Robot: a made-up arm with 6 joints. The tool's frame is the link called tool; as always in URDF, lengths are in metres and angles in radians.
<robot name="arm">
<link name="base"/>
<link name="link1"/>
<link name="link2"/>
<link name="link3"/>
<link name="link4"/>
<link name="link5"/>
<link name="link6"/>
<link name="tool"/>
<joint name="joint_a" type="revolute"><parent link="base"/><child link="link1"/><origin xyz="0 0 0.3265"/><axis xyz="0 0 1"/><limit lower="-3.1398" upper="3.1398" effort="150" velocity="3"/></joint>
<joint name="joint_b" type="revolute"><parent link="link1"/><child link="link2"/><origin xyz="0 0 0" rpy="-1.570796 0 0"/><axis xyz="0 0 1"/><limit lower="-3.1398" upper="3.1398" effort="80" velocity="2.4"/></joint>
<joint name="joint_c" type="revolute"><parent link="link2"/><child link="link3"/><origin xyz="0 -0.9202 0" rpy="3.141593 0 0"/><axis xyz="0 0 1"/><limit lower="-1.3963" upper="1.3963" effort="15" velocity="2"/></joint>
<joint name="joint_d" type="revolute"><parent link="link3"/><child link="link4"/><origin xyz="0 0 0" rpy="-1.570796 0 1.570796"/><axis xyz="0 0 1"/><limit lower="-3.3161" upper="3.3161" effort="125" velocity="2"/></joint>
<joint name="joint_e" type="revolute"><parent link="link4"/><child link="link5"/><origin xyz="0 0 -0.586" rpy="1.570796 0 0"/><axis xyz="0 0 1"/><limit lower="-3.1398" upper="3.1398" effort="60" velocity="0.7"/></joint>
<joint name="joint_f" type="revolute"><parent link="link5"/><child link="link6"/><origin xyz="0 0 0.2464" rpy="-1.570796 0 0"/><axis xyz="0 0 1"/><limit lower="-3.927" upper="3.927" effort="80" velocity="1"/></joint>
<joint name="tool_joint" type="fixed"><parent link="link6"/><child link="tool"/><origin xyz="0 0 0" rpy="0 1.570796 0"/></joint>
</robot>
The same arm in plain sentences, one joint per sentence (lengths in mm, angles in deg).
The arm has six revolute joints in a row. What follows holds with every joint at zero, and every direction is one of the base frame's. Joint 1 is mounted 326.5 mm along +z from the base frame's origin and rotates about +z, from -179.9 to 179.9 deg. Joint 2 is mounted at the same point as joint 1 and rotates about +y, from -179.9 to 179.9 deg. Joint 3 is mounted 920.2 mm along +z from joint 2 and rotates about -y, from -80 to 80 deg. Joint 4 is mounted at the same point as joint 3 and rotates about -x, from -190 to 190 deg. Joint 5 is mounted 586 mm along +x from joint 4 and rotates about -y, from -179.9 to 179.9 deg. Joint 6 is mounted 246.4 mm along -y from joint 5 and rotates about -x, from -225 to 225 deg. The tool frame, which is the frame that the pose is given for, is mounted at the same point as joint 6; its axes are the base frame's turned by roll 0, pitch 0 and yaw 0 deg (as in URDF: about the fixed x, then y, then z).
